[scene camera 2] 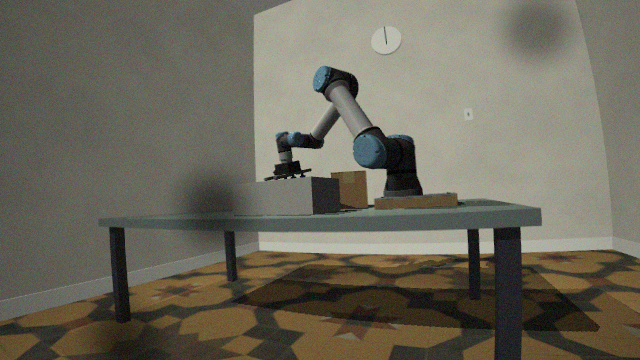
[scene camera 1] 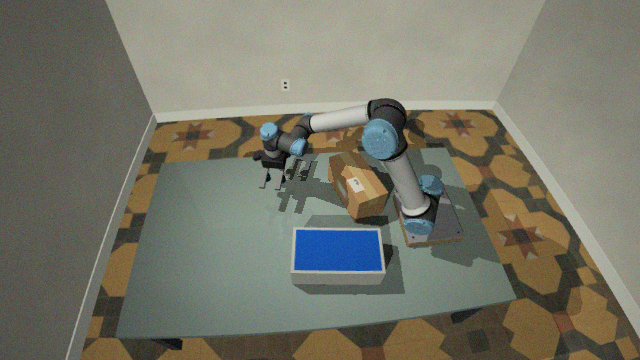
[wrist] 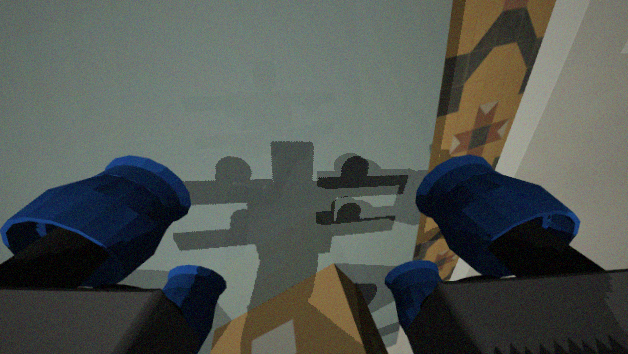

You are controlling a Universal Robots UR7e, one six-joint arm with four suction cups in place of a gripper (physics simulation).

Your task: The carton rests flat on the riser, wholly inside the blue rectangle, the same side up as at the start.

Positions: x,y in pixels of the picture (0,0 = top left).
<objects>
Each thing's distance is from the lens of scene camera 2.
brown carton (scene camera 2: 353,185): 1.19 m
</objects>
